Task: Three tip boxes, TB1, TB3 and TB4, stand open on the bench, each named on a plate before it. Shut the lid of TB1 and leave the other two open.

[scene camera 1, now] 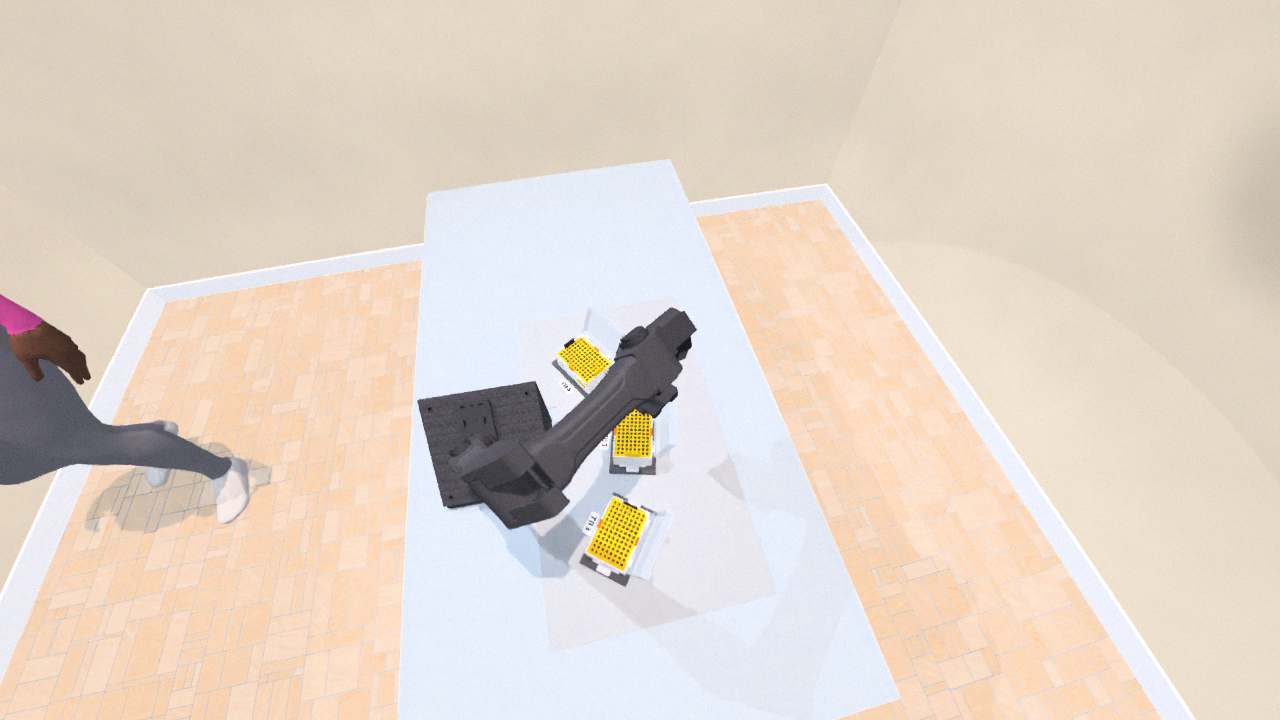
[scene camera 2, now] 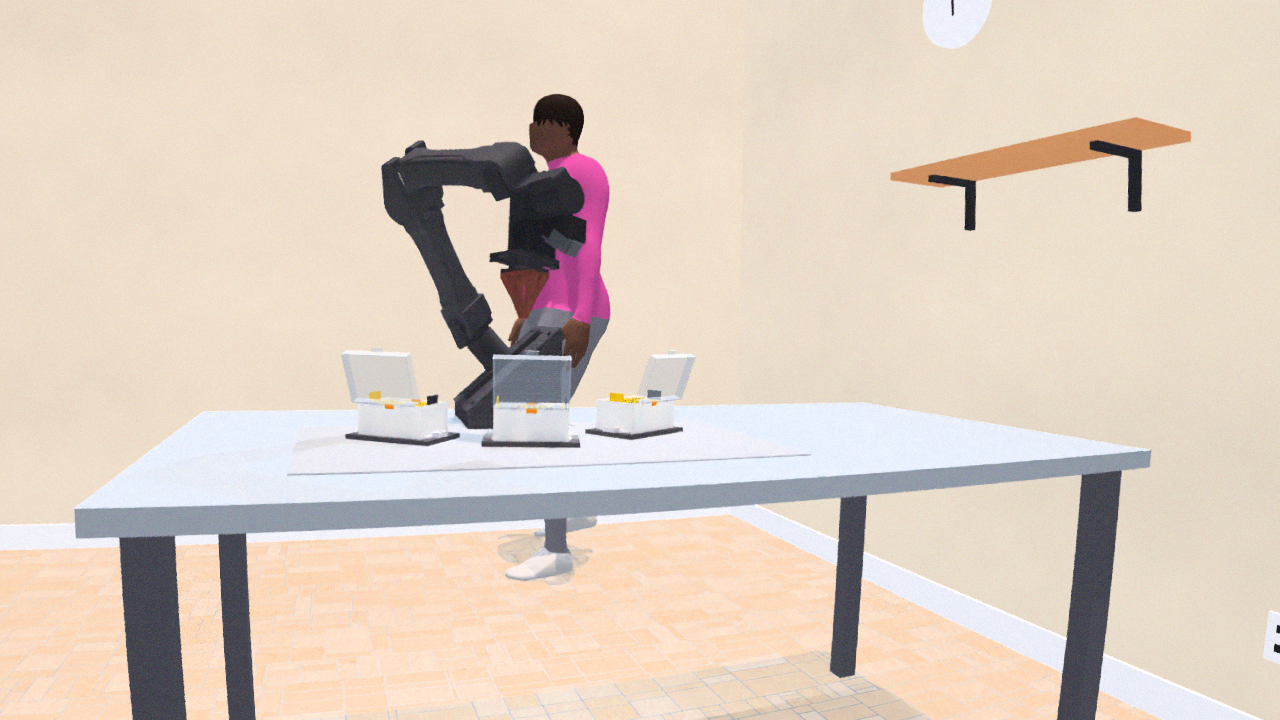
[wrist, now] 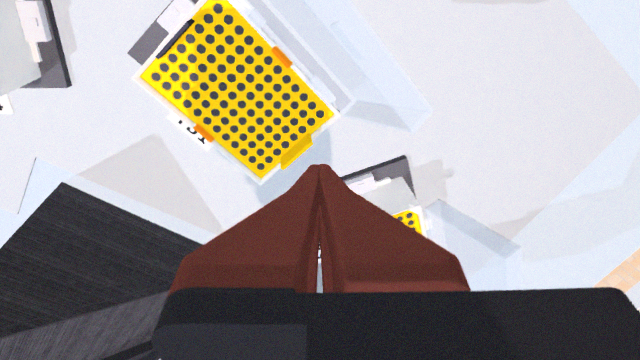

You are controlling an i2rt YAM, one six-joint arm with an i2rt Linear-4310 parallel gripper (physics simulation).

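Where they show: gripper, fingertip midpoint: (scene camera 1: 651, 411) (scene camera 2: 523, 319) (wrist: 319, 179); arm's base, link origin: (scene camera 1: 482, 446).
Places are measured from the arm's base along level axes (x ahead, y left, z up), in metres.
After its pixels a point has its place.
TB1 (scene camera 1: 632, 437) @[x 0.311, y -0.017, z -0.052 m] (scene camera 2: 530, 427) (wrist: 240, 95) @[x 0.315, y -0.003, z -0.052 m] is the middle box, full of yellow tip rack; its clear lid (scene camera 2: 532, 380) @[x 0.391, y -0.019, z -0.001 m] (wrist: 385, 75) @[x 0.389, y -0.046, z 0.035 m] stands open on the side away from the arm's base. TB3 (scene camera 1: 619, 532) @[x 0.252, y -0.208, z -0.052 m] (scene camera 2: 398, 419) (wrist: 411, 220) @[x 0.301, y -0.191, z -0.052 m] and TB4 (scene camera 1: 584, 360) (scene camera 2: 633, 416) @[x 0.296, y 0.179, z -0.071 m] (wrist: 20, 55) @[x 0.244, y 0.144, z -0.083 m] stand open on either side of it. TB4's name is too small to read clearly. My gripper (scene camera 2: 524, 313) @[x 0.348, y -0.027, z 0.092 m] (wrist: 319, 179) @[x 0.348, y -0.027, z 0.092 m] is shut and empty, pointing down well above the boxes. In the wrist view its tips appear near TB1's yellow-tab end; the arm hides it in scene camera 1.
The arm's dark base (scene camera 1: 487, 411) @[x 0.028, y 0.048, z 0.057 m] stands on the bench (scene camera 1: 537, 241) @[x 0.131, y 0.710, z -0.112 m] (scene camera 2: 895, 438) @[x 0.380, y 0.671, z -0.112 m]. The boxes stand on a pale mat (scene camera 1: 689, 573) @[x 0.377, y -0.300, z -0.109 m] (scene camera 2: 716, 447) @[x 0.419, y 0.282, z -0.109 m]. A person (scene camera 1: 44, 420) (scene camera 2: 590, 241) stands behind the bench, on the base side. A wall shelf (scene camera 2: 1047, 147) is at the right.
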